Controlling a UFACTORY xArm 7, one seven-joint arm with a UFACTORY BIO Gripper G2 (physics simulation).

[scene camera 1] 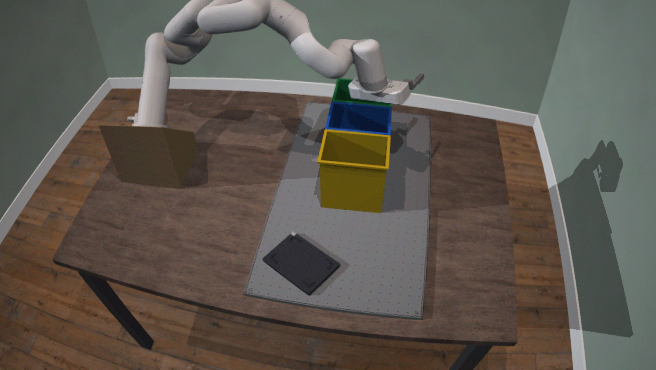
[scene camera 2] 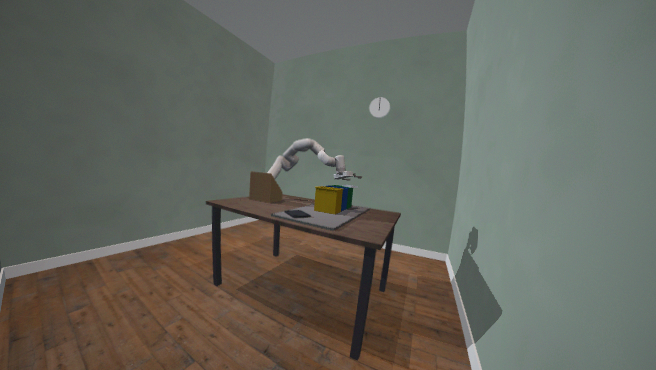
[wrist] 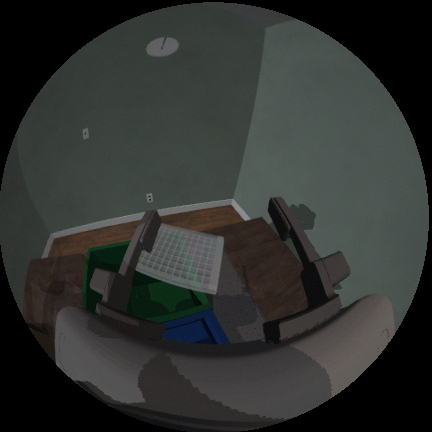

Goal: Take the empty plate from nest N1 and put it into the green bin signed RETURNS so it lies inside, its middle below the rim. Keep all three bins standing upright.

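Places are measured from the arm's base along level axes (x left, y ahead, z down), in centimetres.
Pixels of known places: hand at its tool point: (scene camera 1: 399,76) (scene camera 2: 353,178) (wrist: 212,224); arm's base at its link origin: (scene camera 1: 149,128) (scene camera 2: 267,181).
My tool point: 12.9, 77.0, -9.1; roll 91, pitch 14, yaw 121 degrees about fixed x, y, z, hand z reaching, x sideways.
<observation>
For each thing: its top centre in the pictures, then the offset to it from my tool point, as dx, dy, dz. "*": a spot on its surface instead. Level surfaces: height alone.
- clear gridded plate at its top centre: (wrist: 174,249) +3.2, -3.1, +6.4
- green bin at its top centre: (wrist: 129,276) (scene camera 1: 363,91) (scene camera 2: 341,186) +2.2, -10.4, +7.8
- blue bin at its top centre: (wrist: 158,374) (scene camera 1: 359,117) (scene camera 2: 336,187) -10.9, -12.0, +7.8
- yellow bin at its top centre: (scene camera 1: 355,148) (scene camera 2: 329,187) -24.0, -13.5, +7.8
- grey perforated board at its surface level: dz +25.8
- black flat pad at a spot on its surface: (scene camera 1: 301,263) (scene camera 2: 297,213) * -49.1, -26.7, +24.6
- table at its surface level: dz +27.2
The clear gridded plate (wrist: 182,257) lies across the top of the green bin (wrist: 170,302) (scene camera 1: 342,91) (scene camera 2: 350,198), one end sticking out past its rim. The plate also shows as a pale sliver in scene view 2; the gripper hides it in scene view 1. My gripper (wrist: 215,224) (scene camera 2: 358,176) is open and empty above the bin; in the wrist view its left finger overlaps the plate's left edge. Whether it touches is unclear. The blue bin (scene camera 1: 358,118) (wrist: 192,331) and yellow bin (scene camera 1: 352,187) (scene camera 2: 328,200) stand upright beside the green one. No RETURNS sign or N1 label is readable.
The three bins stand in a row on a grey perforated board (scene camera 1: 390,250) (scene camera 2: 332,222). A black flat pad (scene camera 1: 301,263) (scene camera 2: 297,213) lies near its front. A brown angled block (scene camera 1: 145,157) (scene camera 2: 264,187) stands by the arm's base. The walls are behind the table (scene camera 1: 165,225).
</observation>
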